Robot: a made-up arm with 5 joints. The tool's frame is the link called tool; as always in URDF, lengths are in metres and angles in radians. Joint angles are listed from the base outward. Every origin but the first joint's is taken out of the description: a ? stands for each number. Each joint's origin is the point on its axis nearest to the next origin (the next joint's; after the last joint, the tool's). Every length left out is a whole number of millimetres.
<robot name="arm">
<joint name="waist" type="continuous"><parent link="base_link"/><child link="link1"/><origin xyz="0 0 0.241"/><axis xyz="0 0 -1"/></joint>
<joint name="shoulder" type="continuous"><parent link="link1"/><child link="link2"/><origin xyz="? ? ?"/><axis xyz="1 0 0"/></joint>
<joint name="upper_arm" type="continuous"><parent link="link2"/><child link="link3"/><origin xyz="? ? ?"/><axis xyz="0 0 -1"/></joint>
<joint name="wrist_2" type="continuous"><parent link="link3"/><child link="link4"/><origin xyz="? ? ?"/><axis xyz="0 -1 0"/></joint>
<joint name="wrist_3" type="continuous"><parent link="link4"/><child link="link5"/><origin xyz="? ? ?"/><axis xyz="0 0 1"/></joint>
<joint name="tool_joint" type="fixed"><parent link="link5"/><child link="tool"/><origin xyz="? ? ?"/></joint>
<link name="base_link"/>
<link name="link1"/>
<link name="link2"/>
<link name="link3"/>
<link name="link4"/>
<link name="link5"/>
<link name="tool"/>
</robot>
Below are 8 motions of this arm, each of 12 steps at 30 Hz.
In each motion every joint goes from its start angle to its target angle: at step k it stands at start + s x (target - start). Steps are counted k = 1, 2, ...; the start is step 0. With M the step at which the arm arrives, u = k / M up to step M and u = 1 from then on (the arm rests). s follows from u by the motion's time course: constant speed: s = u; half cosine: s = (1 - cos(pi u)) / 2; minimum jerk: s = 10 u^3 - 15 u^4 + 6 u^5.
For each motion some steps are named. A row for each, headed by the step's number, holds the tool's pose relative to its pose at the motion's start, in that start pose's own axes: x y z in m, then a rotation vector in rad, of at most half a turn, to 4 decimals.
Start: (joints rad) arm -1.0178 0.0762 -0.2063 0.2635 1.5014
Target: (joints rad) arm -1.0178 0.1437 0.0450 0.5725 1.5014
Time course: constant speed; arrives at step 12
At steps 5, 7, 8, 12:
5: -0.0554 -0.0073 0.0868 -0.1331 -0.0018 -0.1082
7: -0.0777 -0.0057 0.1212 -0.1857 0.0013 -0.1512
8: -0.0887 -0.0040 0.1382 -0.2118 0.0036 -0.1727
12: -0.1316 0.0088 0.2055 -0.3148 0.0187 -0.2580

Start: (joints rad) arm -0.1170 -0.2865 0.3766 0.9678 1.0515
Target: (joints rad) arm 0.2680 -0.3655 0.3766 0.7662 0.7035
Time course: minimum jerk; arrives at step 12
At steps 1, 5, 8, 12:
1: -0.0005 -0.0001 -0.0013 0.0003 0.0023 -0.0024
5: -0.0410 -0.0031 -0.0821 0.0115 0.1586 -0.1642
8: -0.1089 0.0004 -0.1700 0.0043 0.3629 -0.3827
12: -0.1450 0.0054 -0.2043 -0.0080 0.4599 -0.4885

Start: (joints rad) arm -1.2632 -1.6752 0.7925 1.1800 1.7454
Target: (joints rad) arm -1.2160 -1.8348 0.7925 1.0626 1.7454
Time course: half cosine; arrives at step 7
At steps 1, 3, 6, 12:
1: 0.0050 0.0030 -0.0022 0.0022 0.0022 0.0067
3: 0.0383 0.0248 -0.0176 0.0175 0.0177 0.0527
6: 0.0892 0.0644 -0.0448 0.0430 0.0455 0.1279
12: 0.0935 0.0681 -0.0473 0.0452 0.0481 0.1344

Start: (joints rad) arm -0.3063 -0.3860 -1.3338 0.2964 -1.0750
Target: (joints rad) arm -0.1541 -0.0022 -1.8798 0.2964 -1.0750
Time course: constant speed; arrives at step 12
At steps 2, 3, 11, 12:
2: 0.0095 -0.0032 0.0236 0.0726 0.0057 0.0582
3: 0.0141 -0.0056 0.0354 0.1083 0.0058 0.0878
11: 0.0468 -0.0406 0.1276 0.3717 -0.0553 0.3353
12: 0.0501 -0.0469 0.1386 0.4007 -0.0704 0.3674

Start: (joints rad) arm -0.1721 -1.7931 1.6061 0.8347 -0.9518
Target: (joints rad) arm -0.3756 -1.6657 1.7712 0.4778 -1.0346
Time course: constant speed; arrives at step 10
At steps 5, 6, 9, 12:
5: 0.0059 0.0089 -0.0012 -0.2057 0.1410 -0.1806
6: 0.0070 0.0105 -0.0009 -0.2465 0.1713 -0.2157
9: 0.0101 0.0152 0.0012 -0.3684 0.2660 -0.3188
12: 0.0112 0.0168 0.0023 -0.4089 0.2988 -0.3522

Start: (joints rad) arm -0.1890 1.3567 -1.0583 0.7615 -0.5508
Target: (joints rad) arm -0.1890 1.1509 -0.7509 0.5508 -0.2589
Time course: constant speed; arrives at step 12
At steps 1, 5, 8, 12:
1: 0.0010 -0.0055 -0.0070 -0.0370 0.0156 0.0115
5: 0.0040 -0.0292 -0.0332 -0.1806 0.0846 0.0555
8: 0.0050 -0.0488 -0.0512 -0.2830 0.1426 0.0857
12: 0.0045 -0.0772 -0.0727 -0.4120 0.2271 0.1209

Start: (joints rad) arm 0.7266 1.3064 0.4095 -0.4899 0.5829
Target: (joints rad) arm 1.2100 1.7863 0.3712 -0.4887 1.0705
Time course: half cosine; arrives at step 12
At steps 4, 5, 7, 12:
4: 0.0385 0.0166 0.0554 0.0792 -0.1370 0.1822
5: 0.0537 0.0270 0.0858 0.1086 -0.2066 0.2740
7: 0.0763 0.0547 0.1588 0.1520 -0.3617 0.4786
12: 0.0772 0.1054 0.2774 0.1658 -0.5928 0.7861

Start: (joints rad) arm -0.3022 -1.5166 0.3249 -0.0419 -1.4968
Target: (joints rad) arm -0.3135 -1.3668 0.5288 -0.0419 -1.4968
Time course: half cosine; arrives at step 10
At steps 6, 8, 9, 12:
6: 0.0044 0.0148 0.0484 -0.0232 0.1010 -0.1286
8: 0.0078 0.0205 0.0664 -0.0355 0.1387 -0.1774
9: 0.0089 0.0221 0.0715 -0.0393 0.1494 -0.1912
12: 0.0094 0.0227 0.0732 -0.0407 0.1530 -0.1960

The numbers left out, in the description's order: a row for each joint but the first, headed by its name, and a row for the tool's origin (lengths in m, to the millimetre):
shoulder: 0.119 0.033 0
upper_arm: 0 0.358 0.09
wrist_2: -0.094 0.076 0
wrist_3: 0.339 0 -0.079
tool: -0.069 -0.244 0

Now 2 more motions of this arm.
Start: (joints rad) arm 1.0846 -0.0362 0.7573 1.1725 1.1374
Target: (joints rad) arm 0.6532 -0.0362 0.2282 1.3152 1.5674
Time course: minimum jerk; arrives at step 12
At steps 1, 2, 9, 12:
1: 0.0009 0.0001 0.0008 0.0012 -0.0044 0.0040
2: 0.0064 0.0009 0.0055 0.0081 -0.0310 0.0281
9: 0.0741 0.0474 0.2356 0.0669 -0.8366 0.6388
12: 0.0655 0.0519 0.2710 0.0565 -0.9396 0.6997

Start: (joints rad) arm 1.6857 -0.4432 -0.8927 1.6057 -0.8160
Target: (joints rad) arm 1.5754 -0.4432 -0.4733 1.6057 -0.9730
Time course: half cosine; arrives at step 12
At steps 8, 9, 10, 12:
8: -0.0532 0.0388 0.0198 -0.1329 -0.2002 -0.0850
9: -0.0605 0.0441 0.0215 -0.1489 -0.2295 -0.0972
10: -0.0660 0.0481 0.0227 -0.1609 -0.2522 -0.1066
12: -0.0706 0.0515 0.0236 -0.1707 -0.2715 -0.1145

